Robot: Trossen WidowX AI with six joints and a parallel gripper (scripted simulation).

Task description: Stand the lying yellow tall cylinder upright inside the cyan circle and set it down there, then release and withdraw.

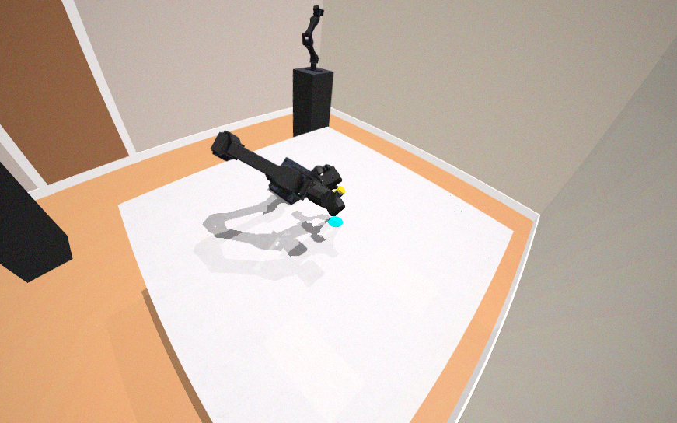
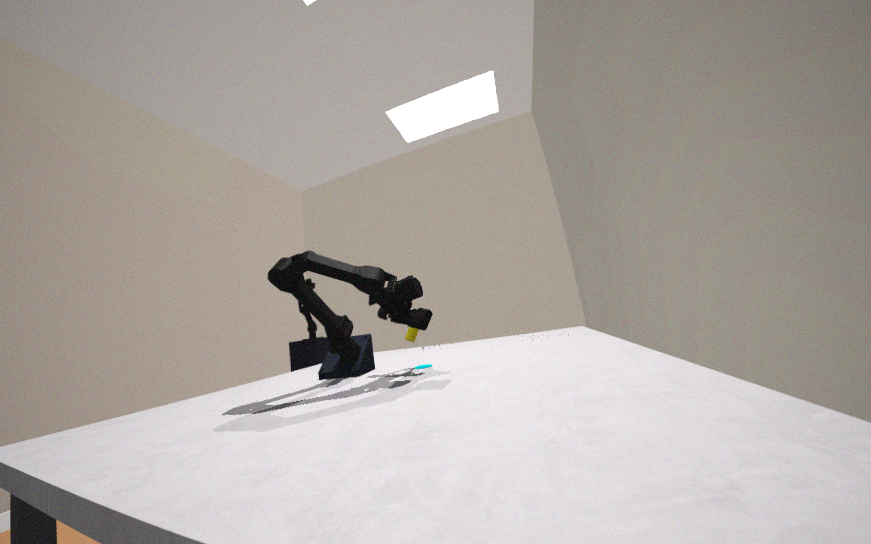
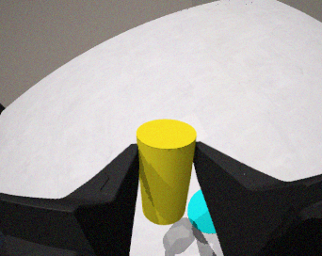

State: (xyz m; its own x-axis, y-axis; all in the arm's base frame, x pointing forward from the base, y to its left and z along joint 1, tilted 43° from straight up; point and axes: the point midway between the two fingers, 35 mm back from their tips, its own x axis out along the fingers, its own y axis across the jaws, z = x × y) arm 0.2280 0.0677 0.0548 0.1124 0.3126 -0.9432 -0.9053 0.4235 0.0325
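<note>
The cyan circle is 10 mm ahead of my gripper tip, 20 mm to the right of it and 140 mm below it. The rest, counted from my gripper tip: yellow tall cylinder: 10 mm behind, 10 mm to the right, 20 mm below.
</note>
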